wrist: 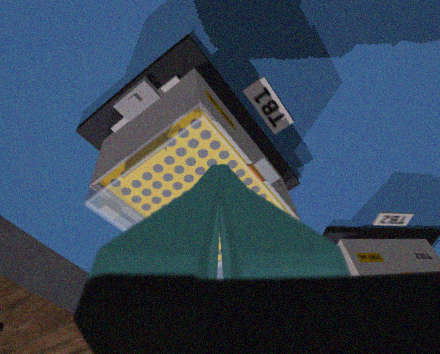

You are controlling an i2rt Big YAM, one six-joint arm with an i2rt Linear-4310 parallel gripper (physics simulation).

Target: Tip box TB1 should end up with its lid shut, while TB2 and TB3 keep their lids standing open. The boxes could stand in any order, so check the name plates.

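Places are measured from the arm's base along level axes (x down, y back, z left), in centimetres.
Pixels of known places: gripper, fingertip midpoint: (219, 177).
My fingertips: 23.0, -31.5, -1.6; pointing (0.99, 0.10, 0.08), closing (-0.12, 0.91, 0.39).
Note:
Ahead of a thing's pixels: the offset from my fingertips to its top centre, as dx, dy, dz. "spot": to the spot under its first point. Level surfaces: height alone.
Tip box TB1 {+3.5, -1.6, +5.4} (150, 120), grey with a yellow insert full of round holes {spot: +5.6, -3.5, +2.3} (170, 170), stands tilted in the picture at the upper left and centre. Its name plate {spot: +11.0, +3.7, +4.1} (268, 106) reads TB1. Its clear lid {spot: +3.5, -7.1, +2.5} (117, 216) lies over the yellow insert; whether it is fully seated cannot be told, as the fingers hide the near part. My gripper (219, 177) is shut and empty, its green fingertips in front of TB1's top. Tip box TB2 {+4.7, +9.5, +27.9} (395, 250) shows partly at the lower right, with its name plate (393, 219) behind it. Its lid cannot be made out. TB3 does not show.
The boxes stand on a blue surface {dx +11.3} (45, 150). A dark grey border (42, 260) runs along its lower left edge, with brown wood (35, 320) beyond. TB2 is to the right of the fingers. Dark shadows lie at the top.

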